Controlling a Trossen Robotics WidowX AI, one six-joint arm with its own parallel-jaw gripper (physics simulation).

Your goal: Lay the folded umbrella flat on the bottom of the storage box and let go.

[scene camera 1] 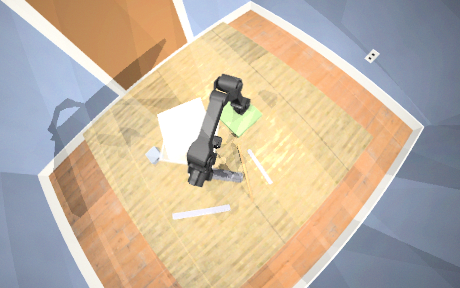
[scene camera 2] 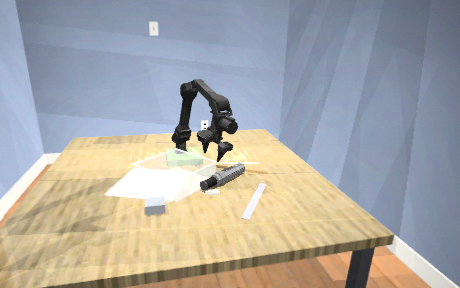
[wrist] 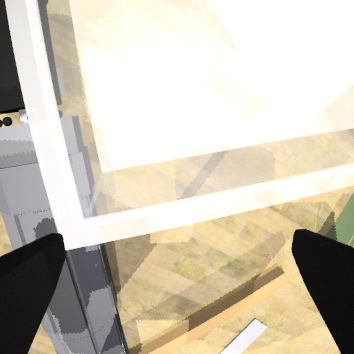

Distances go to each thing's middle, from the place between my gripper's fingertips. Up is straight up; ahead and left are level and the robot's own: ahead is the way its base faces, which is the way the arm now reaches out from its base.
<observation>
Now: hand 160 mm to the left of the storage box (scene camera 2: pixel 176 174) and 60 mm above it. The rest, counted from my hand: thin wooden stick (wrist: pixel 235 303): 150 mm to the left, 100 mm below, 50 mm behind.
</observation>
